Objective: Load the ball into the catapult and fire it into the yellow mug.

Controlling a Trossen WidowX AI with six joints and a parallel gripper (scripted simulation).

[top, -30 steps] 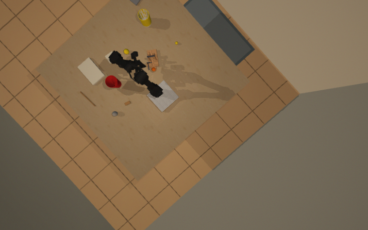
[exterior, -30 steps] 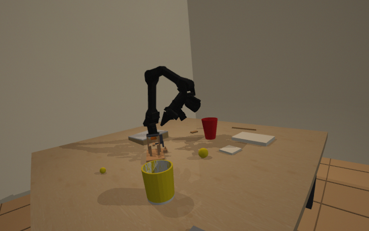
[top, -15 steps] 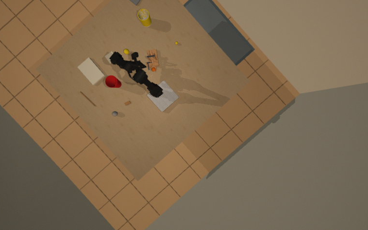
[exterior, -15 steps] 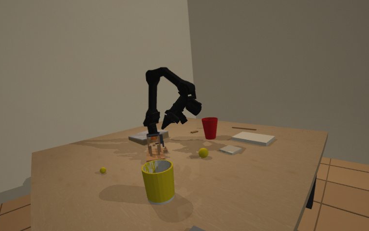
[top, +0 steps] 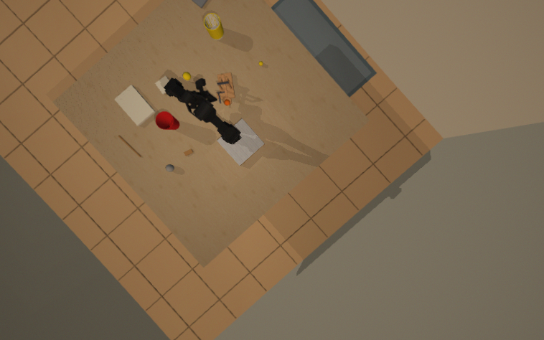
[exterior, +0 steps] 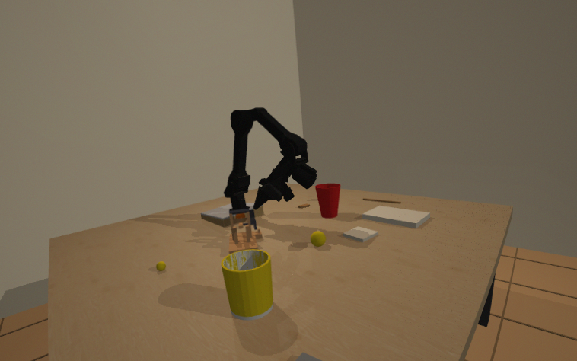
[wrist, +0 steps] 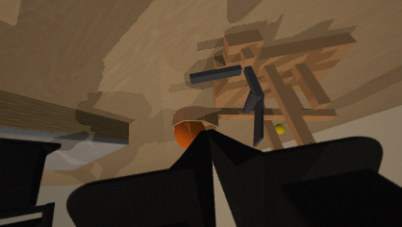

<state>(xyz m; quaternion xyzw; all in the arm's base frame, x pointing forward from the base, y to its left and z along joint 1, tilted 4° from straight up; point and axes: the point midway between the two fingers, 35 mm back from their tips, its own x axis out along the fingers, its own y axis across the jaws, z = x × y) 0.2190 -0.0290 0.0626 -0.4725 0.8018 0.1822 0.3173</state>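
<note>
Now: the orange ball 4 cm behind my gripper tip, 4 cm to the right of it and 2 cm below it. Also, from my gripper tip: wooden catapult 3 cm ahead, 5 cm to the right, 3 cm below; larger yellow ball 23 cm ahead, 6 cm to the left, 6 cm below; red cup 7 cm ahead, 29 cm to the left, 5 cm below.
</note>
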